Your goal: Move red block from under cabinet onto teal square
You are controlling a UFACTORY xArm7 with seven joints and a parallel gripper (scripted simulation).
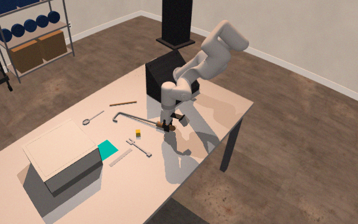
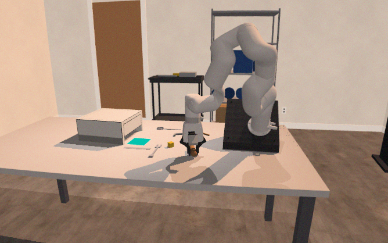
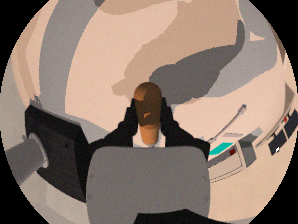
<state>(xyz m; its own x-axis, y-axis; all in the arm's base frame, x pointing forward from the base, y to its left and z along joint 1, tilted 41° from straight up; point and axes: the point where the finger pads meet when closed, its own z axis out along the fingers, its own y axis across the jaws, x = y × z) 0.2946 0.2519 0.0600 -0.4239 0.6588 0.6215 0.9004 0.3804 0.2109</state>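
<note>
Right now my hand is 7 cm short of the wooden stick, 35 cm to the left of it and 2 cm above it. From my hand the other things lie so: grey wrench: 21 cm ahead, 1 cm to the left, 2 cm below; then yellow block: 15 cm ahead, 8 cm to the right, 1 cm below; then long hook tool: 10 cm ahead, 12 cm to the right, 1 cm below.
</note>
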